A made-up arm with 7 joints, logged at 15 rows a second.
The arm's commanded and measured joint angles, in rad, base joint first. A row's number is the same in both.
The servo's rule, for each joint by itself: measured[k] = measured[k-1] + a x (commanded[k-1-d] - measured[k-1]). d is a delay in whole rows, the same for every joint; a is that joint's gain. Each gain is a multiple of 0.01, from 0.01 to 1. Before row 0 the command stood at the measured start. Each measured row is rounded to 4 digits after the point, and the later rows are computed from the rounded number. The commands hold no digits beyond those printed.
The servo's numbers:
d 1
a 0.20 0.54 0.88 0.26 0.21 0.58 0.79
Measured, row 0:
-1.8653, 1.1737, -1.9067, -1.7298, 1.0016, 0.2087, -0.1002
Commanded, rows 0 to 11:
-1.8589, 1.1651, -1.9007, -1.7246, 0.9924, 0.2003, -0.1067
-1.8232, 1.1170, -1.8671, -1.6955, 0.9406, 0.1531, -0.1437
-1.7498, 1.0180, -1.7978, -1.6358, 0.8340, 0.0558, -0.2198
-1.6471, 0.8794, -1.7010, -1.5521, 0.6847, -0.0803, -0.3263
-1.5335, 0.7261, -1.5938, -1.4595, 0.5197, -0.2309, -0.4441
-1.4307, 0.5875, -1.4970, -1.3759, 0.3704, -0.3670, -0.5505
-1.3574, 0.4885, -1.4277, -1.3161, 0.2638, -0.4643, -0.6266
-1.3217, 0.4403, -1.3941, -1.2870, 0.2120, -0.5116, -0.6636
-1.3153, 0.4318, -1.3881, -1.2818, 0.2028, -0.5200, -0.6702
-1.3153, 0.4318, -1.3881, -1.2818, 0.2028, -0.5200, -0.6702
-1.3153, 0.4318, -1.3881, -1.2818, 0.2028, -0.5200, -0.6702
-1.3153, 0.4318, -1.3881, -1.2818, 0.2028, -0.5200, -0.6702
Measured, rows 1 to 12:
-1.8653, 1.1737, -1.9067, -1.7298, 1.0016, 0.2087, -0.1002
-1.8640, 1.1691, -1.9014, -1.7284, 0.9997, 0.2038, -0.1053
-1.8558, 1.1410, -1.8712, -1.7198, 0.9873, 0.1744, -0.1356
-1.8346, 1.0746, -1.8066, -1.6980, 0.9551, 0.1056, -0.2021
-1.7971, 0.9692, -1.7137, -1.6601, 0.8983, -0.0022, -0.3002
-1.7444, 0.8379, -1.6082, -1.6079, 0.8188, -0.1348, -0.4139
-1.6817, 0.7027, -1.5103, -1.5476, 0.7246, -0.2695, -0.5218
-1.6168, 0.5870, -1.4376, -1.4874, 0.6278, -0.3825, -0.6046
-1.5578, 0.5078, -1.3993, -1.4353, 0.5405, -0.4574, -0.6512
-1.5093, 0.4668, -1.3894, -1.3954, 0.4696, -0.4937, -0.6662
-1.4705, 0.4479, -1.3883, -1.3659, 0.4136, -0.5090, -0.6694
-1.4395, 0.4392, -1.3881, -1.3440, 0.3693, -0.5154, -0.6700

